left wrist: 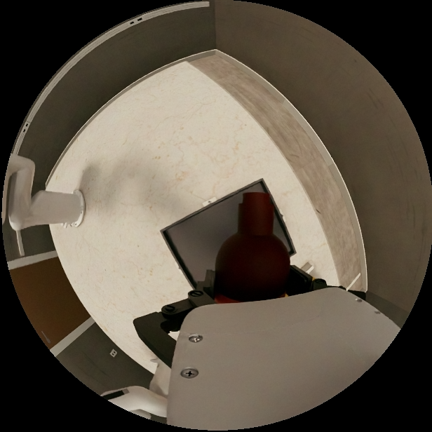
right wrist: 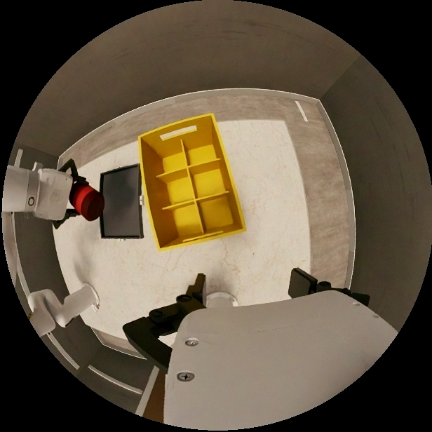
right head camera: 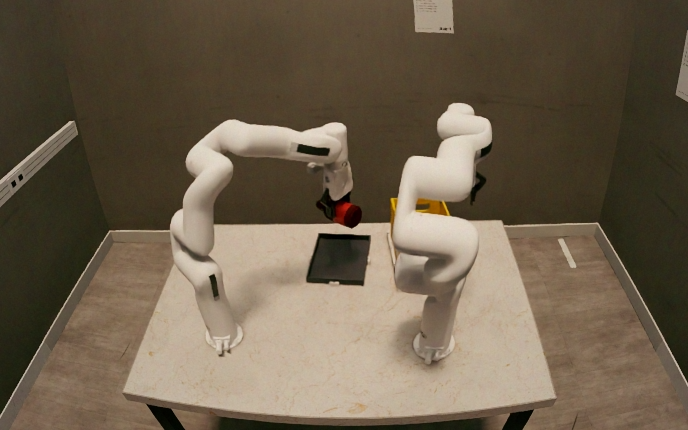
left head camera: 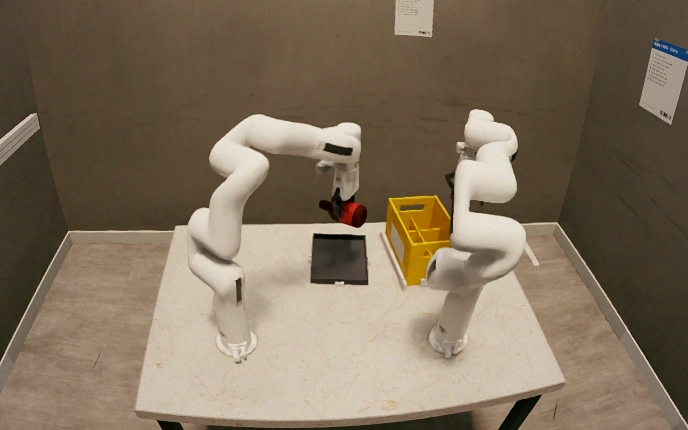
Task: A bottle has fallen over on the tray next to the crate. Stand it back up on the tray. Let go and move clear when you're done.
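Seen in the pictures: left gripper, between the fingertips: (right head camera: 338, 210) (left head camera: 343, 210); left arm's base, origin of its link: (right head camera: 224, 336) (left head camera: 236, 342); right arm's base, origin of its link: (right head camera: 434, 344) (left head camera: 448, 339).
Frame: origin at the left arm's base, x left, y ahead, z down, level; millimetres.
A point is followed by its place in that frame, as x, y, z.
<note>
The red bottle (left head camera: 354, 213) @[-439, 254, -227] (right head camera: 348, 214) @[-444, 248, -226] (left wrist: 253, 260) (right wrist: 88, 202) is in the air above the tray, lying nearly on its side, with its base toward the right in the head views and its dark neck toward the left. My left gripper (left head camera: 338, 206) @[-423, 309, -204] (right head camera: 332, 207) @[-423, 309, -204] is shut on the bottle's body. The black tray (left head camera: 338, 281) @[-376, 188, -15] (right head camera: 334, 280) @[-379, 187, -19] (left wrist: 186, 272) (right wrist: 121, 236) lies on the table below, with the bottle apart from it. My right gripper (right wrist: 250, 285) is open, with its fingers wide apart and no object between them, high up on the right side.
The yellow crate (left head camera: 417, 246) @[-603, 116, -167] (right head camera: 393, 207) @[-609, 331, -175] (right wrist: 199, 243) with six compartments stands to the right of the tray. In the head views my right arm partly hides it. A white strip (left head camera: 393, 261) @[-585, 229, -23] lies along the crate's left side on the table (left head camera: 324, 354) @[-244, -100, 0].
</note>
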